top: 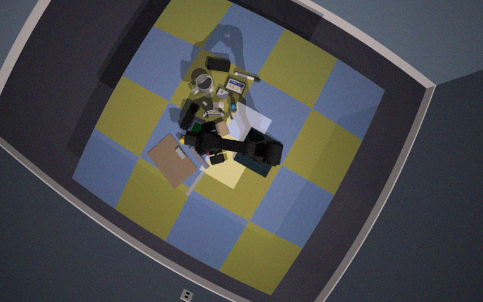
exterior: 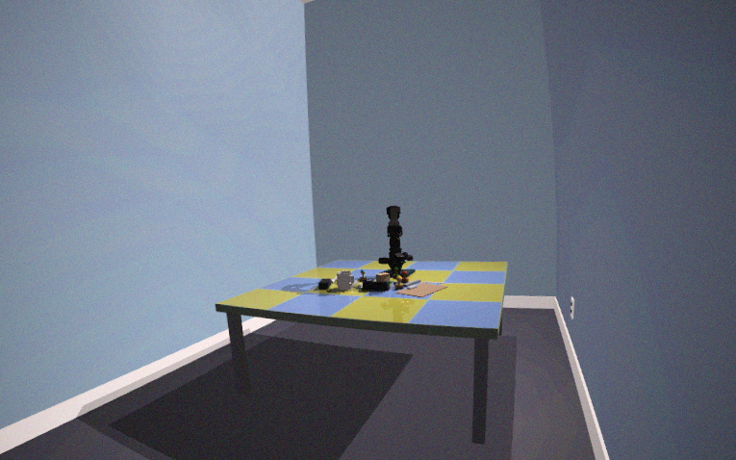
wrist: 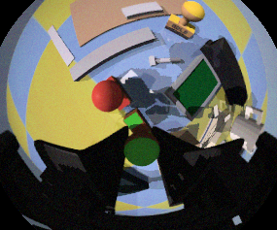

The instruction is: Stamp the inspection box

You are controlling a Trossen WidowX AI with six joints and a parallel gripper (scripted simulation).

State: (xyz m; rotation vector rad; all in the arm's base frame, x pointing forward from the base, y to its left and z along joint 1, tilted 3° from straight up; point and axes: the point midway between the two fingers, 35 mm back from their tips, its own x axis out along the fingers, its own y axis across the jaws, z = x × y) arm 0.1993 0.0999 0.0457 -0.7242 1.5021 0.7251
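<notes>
The red-knobbed stamp is 50 mm to the left of my gripper tip and 20 mm below it. Round my gripper tip: green ink pad 100 mm ahead, 40 mm below, 10 mm to the right; then green-knobbed stamp right at my gripper tip; then yellow-knob stamp 140 mm ahead, 80 mm to the left, 20 mm below.
</notes>
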